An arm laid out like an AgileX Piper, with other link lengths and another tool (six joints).
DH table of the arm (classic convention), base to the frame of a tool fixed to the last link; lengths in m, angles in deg. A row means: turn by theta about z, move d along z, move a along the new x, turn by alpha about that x. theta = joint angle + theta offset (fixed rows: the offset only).
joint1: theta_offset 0; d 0.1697; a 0; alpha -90
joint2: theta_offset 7.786; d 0; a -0.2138; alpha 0
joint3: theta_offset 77.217; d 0; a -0.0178; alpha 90
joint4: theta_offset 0; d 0.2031; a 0; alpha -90
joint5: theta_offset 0; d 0; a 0; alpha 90
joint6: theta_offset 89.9; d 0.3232; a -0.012; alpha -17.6
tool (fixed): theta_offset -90; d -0.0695; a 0; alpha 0
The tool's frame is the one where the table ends.
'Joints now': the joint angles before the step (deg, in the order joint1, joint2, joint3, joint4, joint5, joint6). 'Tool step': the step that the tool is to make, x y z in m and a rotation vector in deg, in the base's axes. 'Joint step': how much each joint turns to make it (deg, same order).
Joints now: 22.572, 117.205, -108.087, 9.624, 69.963, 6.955
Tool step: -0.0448, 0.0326, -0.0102, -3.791, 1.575, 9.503
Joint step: 9.615, -2.092, 5.191, -2.750, -0.013, 0.394
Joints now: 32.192, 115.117, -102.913, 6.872, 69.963, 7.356
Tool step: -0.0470, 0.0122, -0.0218, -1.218, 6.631, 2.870
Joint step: 4.193, -0.376, 6.436, 2.620, -0.010, 0.872
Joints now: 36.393, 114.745, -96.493, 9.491, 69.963, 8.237
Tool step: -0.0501, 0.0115, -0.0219, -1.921, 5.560, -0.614
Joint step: 5.773, -0.674, 7.778, 1.786, -2.544, 5.522
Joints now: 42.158, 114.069, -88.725, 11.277, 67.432, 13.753
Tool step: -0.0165, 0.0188, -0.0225, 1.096, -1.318, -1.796
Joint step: 4.766, 0.003, 6.589, 0.284, -9.337, 4.844
